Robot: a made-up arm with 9 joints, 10 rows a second.
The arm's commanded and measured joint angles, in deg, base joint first. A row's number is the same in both.
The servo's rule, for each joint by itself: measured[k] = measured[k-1] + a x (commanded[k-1-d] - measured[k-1]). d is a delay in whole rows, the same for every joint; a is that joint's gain. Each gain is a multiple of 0.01, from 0.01 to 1. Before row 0 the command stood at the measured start. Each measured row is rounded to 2 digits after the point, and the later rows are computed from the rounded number. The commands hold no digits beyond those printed.
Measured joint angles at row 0:
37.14 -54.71 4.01 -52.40 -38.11 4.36 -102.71 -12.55 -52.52
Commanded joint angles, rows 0 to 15:
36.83 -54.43 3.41 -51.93 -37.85 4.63 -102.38 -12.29 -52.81
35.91 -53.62 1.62 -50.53 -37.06 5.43 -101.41 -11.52 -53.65
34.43 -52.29 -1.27 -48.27 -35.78 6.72 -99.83 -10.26 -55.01
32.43 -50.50 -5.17 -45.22 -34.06 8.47 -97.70 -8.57 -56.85
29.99 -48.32 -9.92 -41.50 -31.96 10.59 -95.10 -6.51 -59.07
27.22 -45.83 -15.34 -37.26 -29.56 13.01 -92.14 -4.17 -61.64
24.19 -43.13 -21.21 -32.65 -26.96 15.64 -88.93 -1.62 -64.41
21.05 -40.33 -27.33 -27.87 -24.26 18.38 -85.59 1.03 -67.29
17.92 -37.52 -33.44 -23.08 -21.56 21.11 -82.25 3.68 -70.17
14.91 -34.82 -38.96 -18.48 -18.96 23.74 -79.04 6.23 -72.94
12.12 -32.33 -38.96 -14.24 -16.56 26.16 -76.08 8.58 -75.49
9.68 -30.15 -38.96 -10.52 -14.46 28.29 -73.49 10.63 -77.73
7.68 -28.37 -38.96 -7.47 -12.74 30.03 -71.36 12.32 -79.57
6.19 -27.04 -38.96 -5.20 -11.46 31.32 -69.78 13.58 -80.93
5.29 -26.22 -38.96 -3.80 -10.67 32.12 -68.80 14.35 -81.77
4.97 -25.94 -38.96 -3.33 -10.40 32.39 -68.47 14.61 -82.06
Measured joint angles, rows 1 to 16:
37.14 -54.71 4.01 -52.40 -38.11 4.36 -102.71 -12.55 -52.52
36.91 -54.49 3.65 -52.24 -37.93 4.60 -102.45 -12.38 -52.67
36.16 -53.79 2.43 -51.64 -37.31 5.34 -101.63 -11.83 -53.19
34.86 -52.59 0.21 -50.46 -36.22 6.57 -100.21 -10.83 -54.15
33.04 -50.92 -3.02 -48.63 -34.69 8.26 -98.23 -9.38 -55.58
30.75 -48.84 -7.16 -46.13 -32.75 10.33 -95.76 -7.54 -57.43
28.10 -46.43 -12.07 -43.03 -30.49 12.72 -92.90 -5.38 -59.66
25.17 -43.79 -17.55 -39.40 -27.98 15.32 -89.76 -2.97 -62.18
22.08 -41.02 -23.42 -35.36 -25.34 18.04 -86.47 -0.41 -64.89
18.96 -38.22 -29.43 -31.06 -22.66 20.77 -83.14 2.21 -67.69
15.92 -35.50 -35.15 -26.66 -20.03 23.41 -79.90 4.78 -70.47
13.07 -32.96 -37.44 -22.31 -17.57 25.86 -76.88 7.21 -73.13
10.53 -30.71 -38.35 -18.18 -15.36 28.02 -74.20 9.40 -75.57
8.39 -28.84 -38.72 -14.43 -13.50 29.81 -71.96 11.27 -77.69
6.74 -27.40 -38.86 -11.20 -12.05 31.15 -70.24 12.75 -79.41
5.65 -26.46 -38.92 -8.61 -11.07 32.01 -69.10 13.77 -80.66
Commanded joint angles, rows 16 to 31:
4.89 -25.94 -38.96 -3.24 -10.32 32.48 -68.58 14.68 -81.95
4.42 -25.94 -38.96 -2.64 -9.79 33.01 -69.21 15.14 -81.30
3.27 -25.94 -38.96 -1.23 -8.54 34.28 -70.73 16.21 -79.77
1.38 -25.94 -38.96 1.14 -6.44 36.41 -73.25 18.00 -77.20
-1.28 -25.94 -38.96 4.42 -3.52 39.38 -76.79 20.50 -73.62
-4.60 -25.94 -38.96 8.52 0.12 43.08 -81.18 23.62 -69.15
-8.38 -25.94 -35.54 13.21 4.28 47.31 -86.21 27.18 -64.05
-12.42 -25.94 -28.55 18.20 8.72 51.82 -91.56 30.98 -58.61
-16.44 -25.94 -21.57 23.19 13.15 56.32 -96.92 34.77 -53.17
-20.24 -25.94 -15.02 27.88 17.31 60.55 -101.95 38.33 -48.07
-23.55 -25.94 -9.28 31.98 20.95 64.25 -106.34 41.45 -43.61
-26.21 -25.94 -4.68 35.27 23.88 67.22 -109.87 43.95 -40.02
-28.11 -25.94 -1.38 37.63 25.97 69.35 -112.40 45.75 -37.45
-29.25 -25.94 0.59 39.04 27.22 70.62 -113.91 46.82 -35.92
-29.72 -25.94 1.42 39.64 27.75 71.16 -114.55 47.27 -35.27
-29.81 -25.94 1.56 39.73 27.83 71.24 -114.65 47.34 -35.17
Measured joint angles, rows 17 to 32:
5.14 -26.04 -38.94 -6.76 -10.59 32.35 -68.60 14.31 -81.40
4.95 -25.96 -38.95 -5.53 -10.40 32.47 -68.58 14.55 -81.69
4.55 -25.94 -38.96 -4.52 -9.97 32.95 -69.08 14.93 -81.48
3.59 -25.94 -38.96 -3.37 -8.95 34.13 -70.38 15.75 -80.57
1.93 -25.94 -38.96 -1.79 -7.17 36.16 -72.65 17.19 -78.78
-0.48 -25.94 -38.96 0.38 -4.58 39.03 -75.92 19.31 -76.05
-3.57 -25.94 -38.96 3.23 -1.24 42.63 -80.08 22.07 -72.39
-7.18 -25.94 -36.91 6.72 2.68 46.80 -84.92 25.34 -67.97
-11.11 -25.94 -31.89 10.74 6.97 51.27 -90.17 28.95 -63.01
-15.11 -25.94 -25.70 15.10 11.36 55.76 -95.50 32.67 -57.79
-18.96 -25.94 -19.29 19.57 15.58 60.02 -100.60 36.29 -52.64
-22.40 -25.94 -13.28 23.91 19.39 63.78 -105.13 39.59 -47.85
-25.26 -25.94 -8.12 27.89 22.58 66.84 -108.87 42.38 -43.70
-27.40 -25.94 -4.08 31.30 24.99 69.07 -111.66 44.54 -40.39
-28.79 -25.94 -1.28 34.01 26.57 70.45 -113.44 46.00 -38.02
-29.49 -25.94 0.34 35.98 27.41 71.08 -114.32 46.81 -36.56

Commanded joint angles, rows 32 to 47:
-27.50 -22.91 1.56 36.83 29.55 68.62 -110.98 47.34 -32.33
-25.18 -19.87 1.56 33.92 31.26 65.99 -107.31 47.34 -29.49
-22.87 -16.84 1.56 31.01 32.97 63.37 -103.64 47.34 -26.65
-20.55 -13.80 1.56 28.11 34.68 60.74 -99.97 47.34 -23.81
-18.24 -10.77 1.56 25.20 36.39 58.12 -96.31 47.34 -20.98
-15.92 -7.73 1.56 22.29 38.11 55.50 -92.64 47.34 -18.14
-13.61 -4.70 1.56 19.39 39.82 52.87 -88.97 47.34 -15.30
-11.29 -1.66 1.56 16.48 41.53 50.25 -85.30 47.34 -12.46
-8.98 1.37 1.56 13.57 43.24 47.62 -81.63 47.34 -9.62
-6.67 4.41 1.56 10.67 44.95 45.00 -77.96 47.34 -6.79
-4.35 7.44 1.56 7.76 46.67 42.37 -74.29 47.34 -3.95
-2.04 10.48 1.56 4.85 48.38 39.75 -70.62 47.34 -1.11
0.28 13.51 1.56 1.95 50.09 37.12 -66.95 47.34 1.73
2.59 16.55 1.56 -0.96 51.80 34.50 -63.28 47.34 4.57
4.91 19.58 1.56 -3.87 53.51 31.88 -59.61 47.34 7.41
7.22 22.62 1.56 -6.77 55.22 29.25 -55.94 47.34 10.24
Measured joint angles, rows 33 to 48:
-29.73 -25.94 1.07 37.29 27.71 71.22 -114.58 47.15 -35.82
-28.06 -23.52 1.36 37.13 29.02 68.91 -111.74 47.27 -33.97
-25.90 -20.60 1.48 36.01 30.61 66.31 -108.24 47.31 -31.60
-23.63 -17.59 1.53 34.26 32.29 63.69 -104.61 47.33 -28.98
-21.32 -14.56 1.55 32.11 33.99 61.06 -100.94 47.34 -26.24
-19.01 -11.53 1.56 29.69 35.69 58.44 -97.28 47.34 -23.45
-16.69 -8.49 1.56 27.10 37.41 55.82 -93.61 47.34 -20.64
-14.38 -5.46 1.56 24.40 39.12 53.19 -89.94 47.34 -17.81
-12.06 -2.42 1.56 21.63 40.83 50.57 -86.27 47.34 -14.97
-9.75 0.61 1.56 18.81 42.54 47.94 -82.60 47.34 -12.13
-7.44 3.65 1.56 15.96 44.25 45.32 -78.93 47.34 -9.30
-5.12 6.68 1.56 13.09 45.97 42.69 -75.26 47.34 -6.46
-2.81 9.72 1.56 10.21 47.68 40.07 -71.59 47.34 -3.62
-0.49 12.75 1.56 7.32 49.39 37.44 -67.92 47.34 -0.78
1.82 15.79 1.56 4.42 51.10 34.82 -64.25 47.34 2.06
4.14 18.82 1.56 1.52 52.81 32.20 -60.58 47.34 4.90

